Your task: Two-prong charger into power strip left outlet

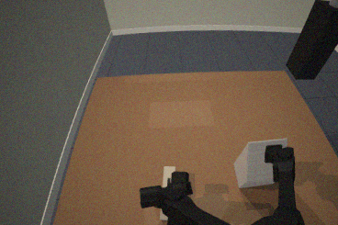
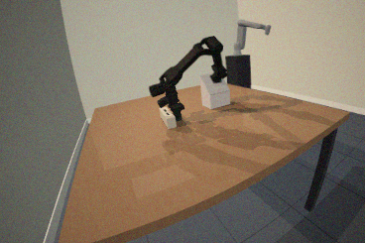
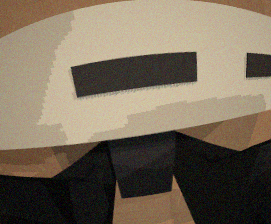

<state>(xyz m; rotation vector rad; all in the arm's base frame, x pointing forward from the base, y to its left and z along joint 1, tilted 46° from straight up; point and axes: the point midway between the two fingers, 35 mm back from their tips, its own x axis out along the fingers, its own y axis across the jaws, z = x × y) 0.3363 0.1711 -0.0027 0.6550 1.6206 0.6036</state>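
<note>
The dark two-prong charger lies 20 mm ahead of my gripper tip and 10 mm above it.
</note>
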